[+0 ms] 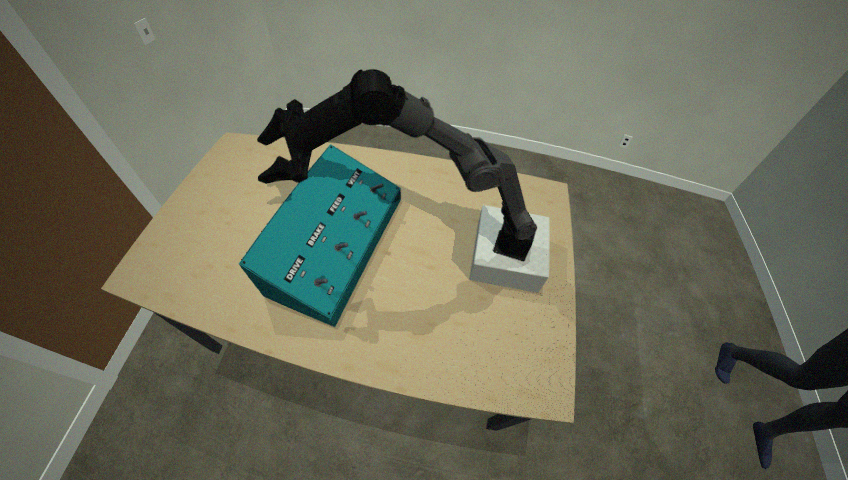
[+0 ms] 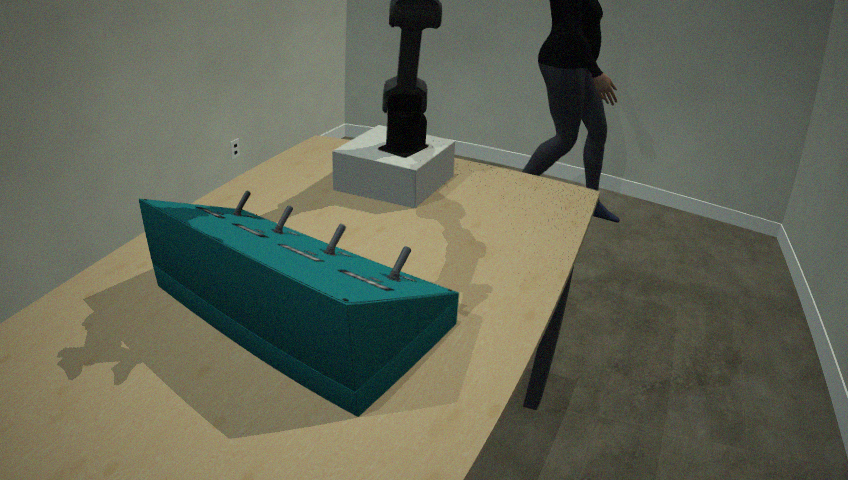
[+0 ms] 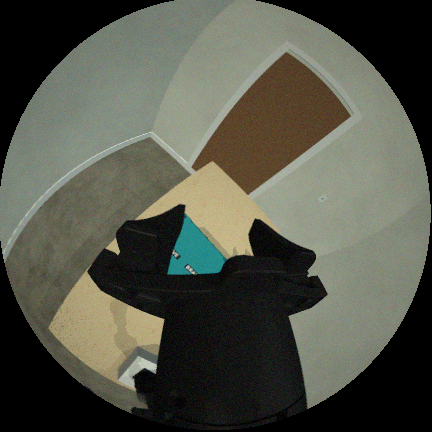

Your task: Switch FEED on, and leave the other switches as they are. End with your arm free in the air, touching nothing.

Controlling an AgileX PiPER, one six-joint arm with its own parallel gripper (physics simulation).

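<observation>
A teal sloped console [image 1: 279,237] [image 2: 255,321] [image 3: 195,245] carries four toggle levers in a row. The FEED lever [image 1: 360,215] [image 2: 284,218] stands between the VENT lever [image 1: 377,189] [image 2: 242,202] and the BRAKE lever [image 1: 340,246] [image 2: 336,237]. The DRIVE lever [image 1: 321,281] [image 2: 401,262] is at the near end. All four lean the same way, away from their name plates; the small marks beside them are too small to read. My gripper [image 1: 259,160] [image 3: 218,220] is open and empty, in the air by the console's upper edge near the VENT end, apart from the levers.
The console stands on a wooden table [image 1: 190,226] [image 2: 148,434] [image 3: 200,185]. My arm's base sits on a pale block [image 1: 508,276] [image 2: 374,178] [image 3: 140,362] at the table's other end. A person [image 1: 827,368] [image 2: 574,89] is on the floor beyond the table.
</observation>
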